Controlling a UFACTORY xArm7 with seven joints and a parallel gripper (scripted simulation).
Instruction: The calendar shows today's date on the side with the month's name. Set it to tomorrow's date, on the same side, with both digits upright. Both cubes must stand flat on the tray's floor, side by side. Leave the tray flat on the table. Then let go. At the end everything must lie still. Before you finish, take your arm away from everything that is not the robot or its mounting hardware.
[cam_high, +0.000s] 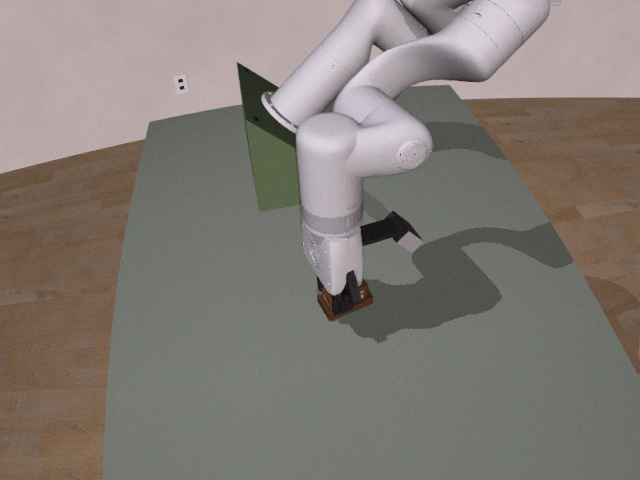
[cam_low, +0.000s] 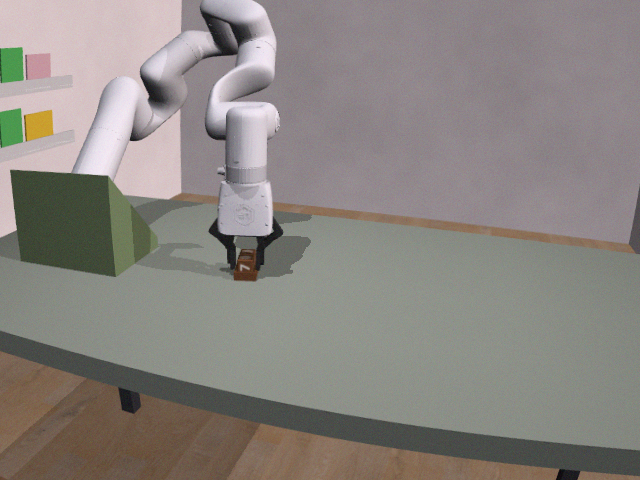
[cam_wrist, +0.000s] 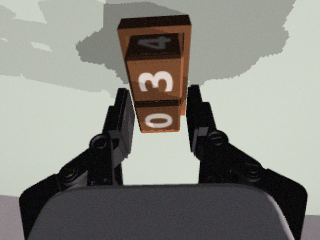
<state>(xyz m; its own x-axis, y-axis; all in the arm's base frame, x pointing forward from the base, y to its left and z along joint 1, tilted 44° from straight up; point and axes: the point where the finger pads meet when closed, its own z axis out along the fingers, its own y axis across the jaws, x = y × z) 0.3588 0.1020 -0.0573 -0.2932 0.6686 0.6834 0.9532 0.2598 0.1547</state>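
Now: the brown cube 10 mm below my hand. From my hand the other things lie so: tray: 10 mm behind, 20 mm to the left, 30 mm below.
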